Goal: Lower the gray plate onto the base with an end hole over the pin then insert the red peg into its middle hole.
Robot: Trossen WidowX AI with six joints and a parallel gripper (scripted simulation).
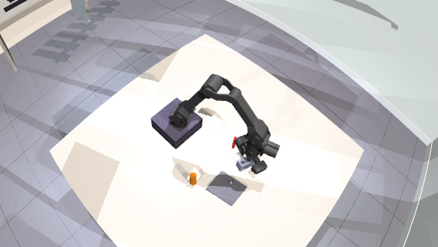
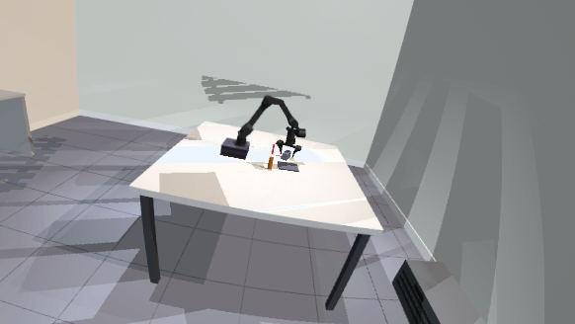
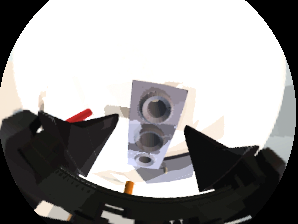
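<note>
My gripper tip is now 2 cm below the gray plate. The rest, counted from my gripper tip: orange cylinder: 22 cm to the right, 14 cm behind, 2 cm above; then red peg: 10 cm behind, 4 cm to the left, 2 cm above; then base: 14 cm to the right, 1 cm below, 1 cm behind.
</note>
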